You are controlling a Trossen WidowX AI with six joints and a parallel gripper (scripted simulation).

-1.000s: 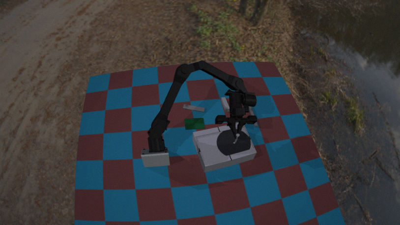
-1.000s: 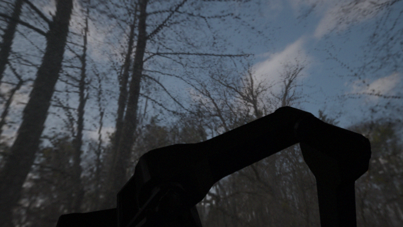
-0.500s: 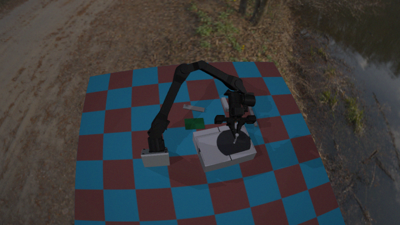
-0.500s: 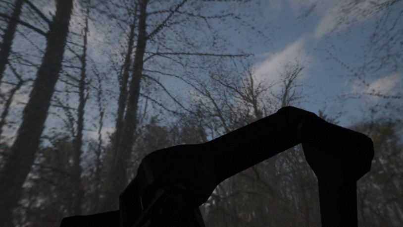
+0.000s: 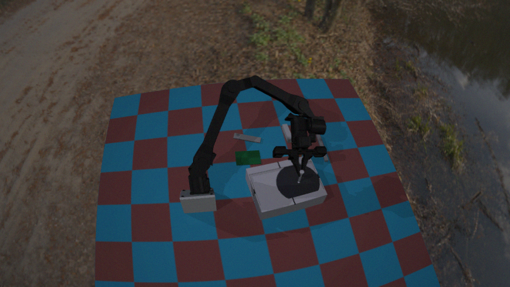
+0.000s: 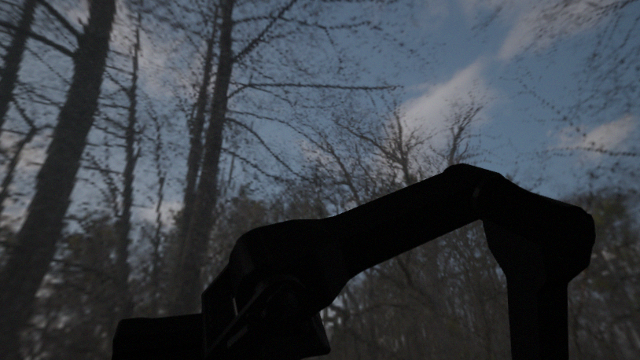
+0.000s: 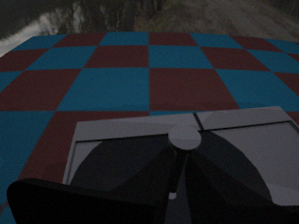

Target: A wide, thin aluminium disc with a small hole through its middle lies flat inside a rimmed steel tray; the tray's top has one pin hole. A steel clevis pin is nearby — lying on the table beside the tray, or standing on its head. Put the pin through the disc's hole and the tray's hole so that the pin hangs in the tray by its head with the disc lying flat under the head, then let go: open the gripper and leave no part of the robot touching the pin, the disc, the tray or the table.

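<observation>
My gripper tip is now 1 cm to the right of the dark round disc and 4 cm above it. Also, from my gripper tip: steel tray (4 cm behind, 1 cm to the left, 6 cm below); then flat green piece (16 cm behind, 17 cm to the left, 10 cm below); then steel clevis pin (1 cm to the left, 1 cm below).
</observation>
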